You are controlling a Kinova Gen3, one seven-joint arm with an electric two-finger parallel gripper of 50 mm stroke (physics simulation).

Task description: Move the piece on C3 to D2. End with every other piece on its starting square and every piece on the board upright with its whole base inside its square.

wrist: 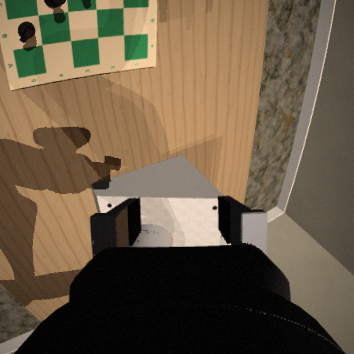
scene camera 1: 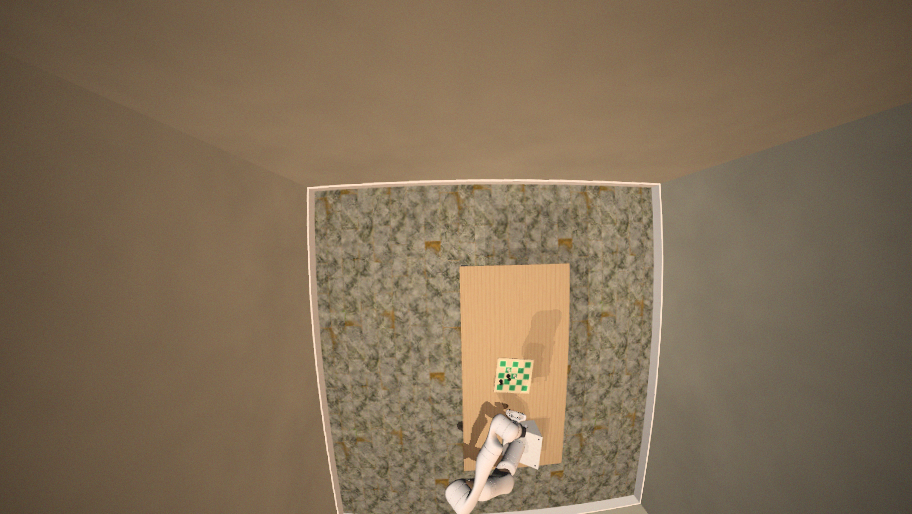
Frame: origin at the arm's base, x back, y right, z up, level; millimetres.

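Where they show: gripper, fingertip midpoint: (wrist: 178, 213); arm's base, link origin: (wrist: 149, 239) (scene camera 1: 517, 445).
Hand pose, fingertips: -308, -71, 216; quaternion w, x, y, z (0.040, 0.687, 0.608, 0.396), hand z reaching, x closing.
Each offset is from my fingertips to the centre of the thing, as dx, dy, dz. Level surfaces: height alone.
The green and cream board (scene camera 1: 531, 361) (wrist: 120, 74) lies on the table; part of it shows at the upper left of the wrist view. Near its middle, on C3, a small light piece {-117, +26, -274} (scene camera 1: 514, 376) seems to stand. Another light piece {-154, -15, -274} (scene camera 1: 509, 369) is near it. A black piece {-115, -13, -264} (scene camera 1: 508, 377) (wrist: 55, 2) stands beside the middle square, and another black piece {-79, -54, -270} (scene camera 1: 500, 382) (wrist: 26, 32) stands in row B at the board's edge. My gripper (wrist: 178, 213) is open and empty, off the board on the arm-base side. Its fingertips are too small to make out in the scene view.
The wooden table {dz -297} (scene camera 1: 510, 293) (wrist: 200, 90) carries the board and the arm's pale base plate (scene camera 1: 531, 452) (wrist: 195, 212). The white arm (scene camera 1: 486, 456) bends over the table's near end. Shadows of the arm fall on the table.
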